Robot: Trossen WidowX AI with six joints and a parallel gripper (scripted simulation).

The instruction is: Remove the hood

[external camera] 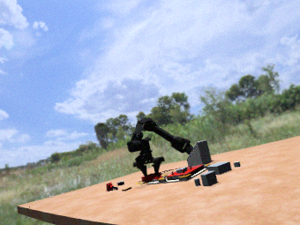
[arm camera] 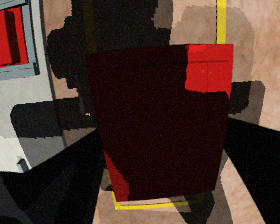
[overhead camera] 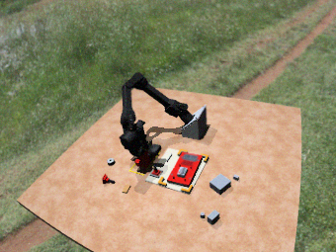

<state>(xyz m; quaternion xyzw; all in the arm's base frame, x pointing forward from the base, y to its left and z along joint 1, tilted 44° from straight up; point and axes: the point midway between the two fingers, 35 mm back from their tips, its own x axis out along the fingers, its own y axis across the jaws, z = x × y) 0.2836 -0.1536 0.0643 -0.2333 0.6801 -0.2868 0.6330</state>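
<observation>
Now: the red hood right at my gripper tip. Round my gripper tip: dark ring 17 cm to the right, 7 cm ahead; then tan block 21 cm ahead, 1 cm to the right, 1 cm below.
</observation>
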